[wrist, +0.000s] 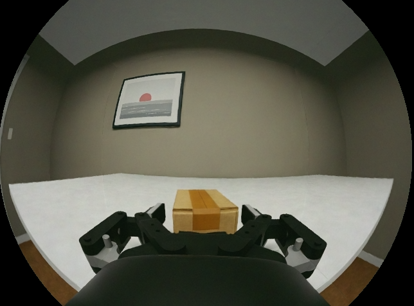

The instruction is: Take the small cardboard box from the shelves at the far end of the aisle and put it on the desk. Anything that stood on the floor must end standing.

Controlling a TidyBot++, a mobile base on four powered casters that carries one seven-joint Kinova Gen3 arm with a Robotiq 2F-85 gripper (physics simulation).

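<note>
The small cardboard box (205,218), light brown with a darker tape strip over its top and front, rests on the white desk (100,200) near the middle of the wrist view. My gripper (202,212) is open, its two fingers spread to the left and right of the box with a gap on each side. The box stands level, slightly turned, its near face toward me. Its lower edge is partly hidden behind the gripper's body.
A framed picture (150,100) with a red disc hangs on the beige wall (240,115) behind the desk. Side walls stand to the left and right. Brown floor (50,267) shows beyond the desk's curved-looking edges at the lower left and lower right.
</note>
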